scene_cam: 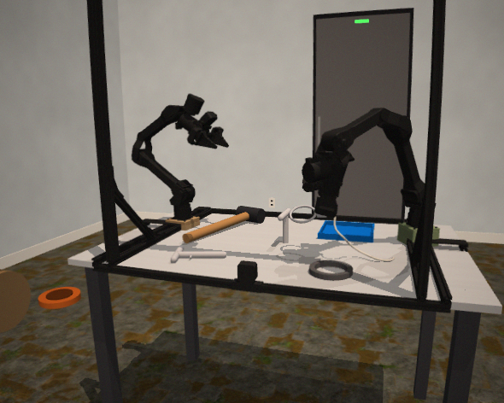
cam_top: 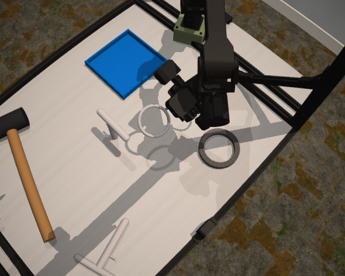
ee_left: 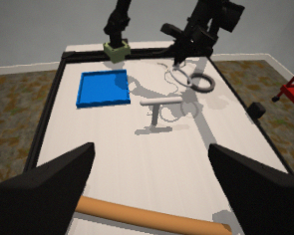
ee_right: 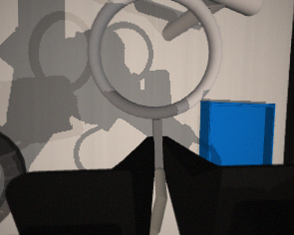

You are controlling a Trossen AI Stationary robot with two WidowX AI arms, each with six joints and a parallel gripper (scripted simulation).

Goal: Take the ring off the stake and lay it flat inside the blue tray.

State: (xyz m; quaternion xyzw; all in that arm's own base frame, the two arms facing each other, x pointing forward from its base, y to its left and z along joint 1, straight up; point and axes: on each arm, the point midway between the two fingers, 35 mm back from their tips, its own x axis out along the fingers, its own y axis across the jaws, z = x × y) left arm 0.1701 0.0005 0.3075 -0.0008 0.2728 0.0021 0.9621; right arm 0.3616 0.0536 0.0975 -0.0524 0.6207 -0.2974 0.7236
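Right now the blue tray is 27 cm ahead of my right hand, 5 cm to the right of it and 15 cm below it.
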